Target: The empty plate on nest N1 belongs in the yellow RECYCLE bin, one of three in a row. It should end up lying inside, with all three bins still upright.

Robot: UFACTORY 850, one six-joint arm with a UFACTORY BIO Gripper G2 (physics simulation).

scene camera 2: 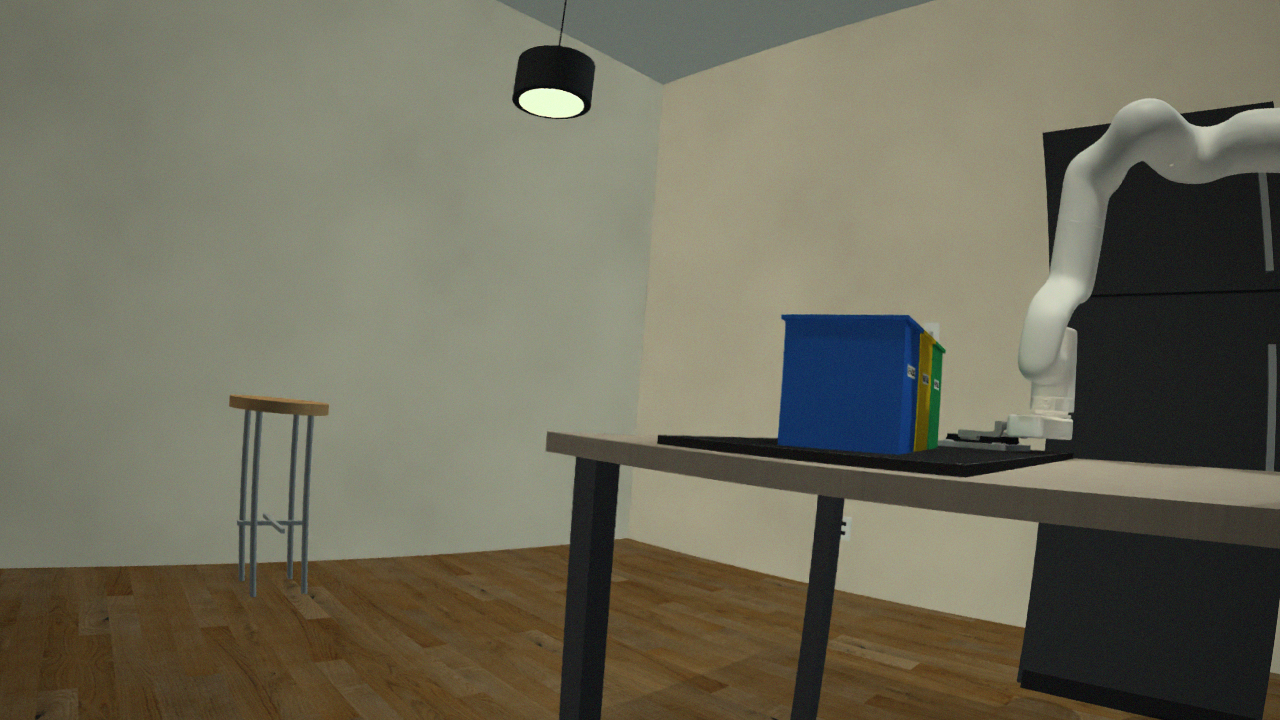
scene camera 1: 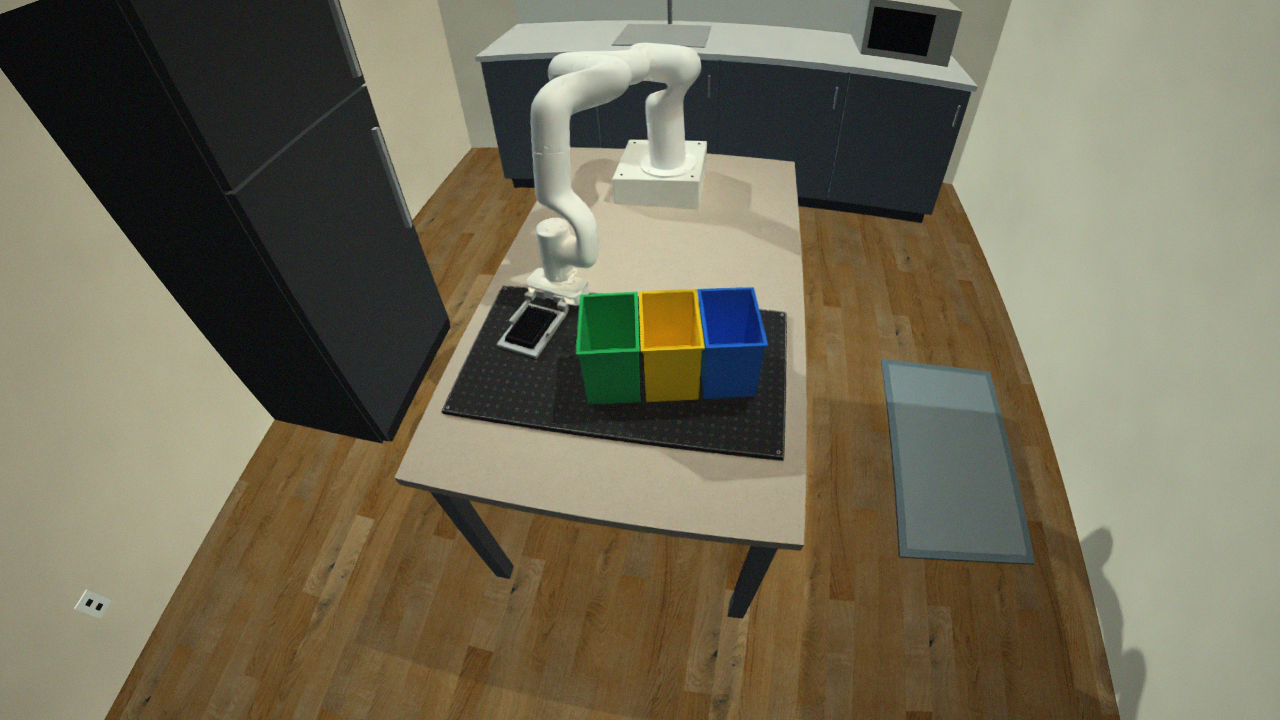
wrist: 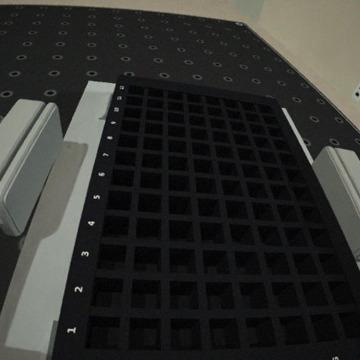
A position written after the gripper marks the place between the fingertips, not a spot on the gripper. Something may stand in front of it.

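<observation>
Gripper in scene camera 2 [974, 434]; blue bin and yellow bin shown there too. Gripper in scene camera 1 [529, 329], along with blue bin and yellow bin. Gripper in the wrist view [195, 140]. Blue bin: out of frame in the wrist view. Yellow bin: out of frame in the wrist view. Blue bin, same spot: [scene camera 2: 850, 382] and [scene camera 1: 751, 338]. Yellow bin, same spot: [scene camera 2: 926, 341] and [scene camera 1: 671, 295].
</observation>
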